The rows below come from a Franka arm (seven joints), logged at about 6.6 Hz.
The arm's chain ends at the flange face. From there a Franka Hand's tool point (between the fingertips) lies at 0.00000 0.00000 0.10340 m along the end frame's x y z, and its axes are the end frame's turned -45 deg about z.
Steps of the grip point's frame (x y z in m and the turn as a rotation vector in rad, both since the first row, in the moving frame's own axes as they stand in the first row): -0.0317, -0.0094, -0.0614, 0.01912, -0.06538, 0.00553; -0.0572, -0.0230, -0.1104, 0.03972, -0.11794, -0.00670; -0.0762, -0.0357, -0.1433, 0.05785, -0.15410, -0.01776; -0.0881, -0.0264, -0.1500, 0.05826, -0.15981, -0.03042; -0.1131, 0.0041, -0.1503, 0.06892, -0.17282, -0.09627
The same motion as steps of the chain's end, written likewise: -0.0229, 0.0124, -0.0612, -0.03271, -0.05975, 0.00553; -0.0452, 0.0184, -0.1096, -0.05531, -0.11148, -0.00670; -0.0638, 0.0215, -0.1419, -0.06806, -0.14987, -0.01776; -0.0652, 0.0360, -0.1485, -0.07181, -0.15420, -0.03042; -0.0599, 0.0745, -0.1485, -0.07347, -0.17094, -0.09627
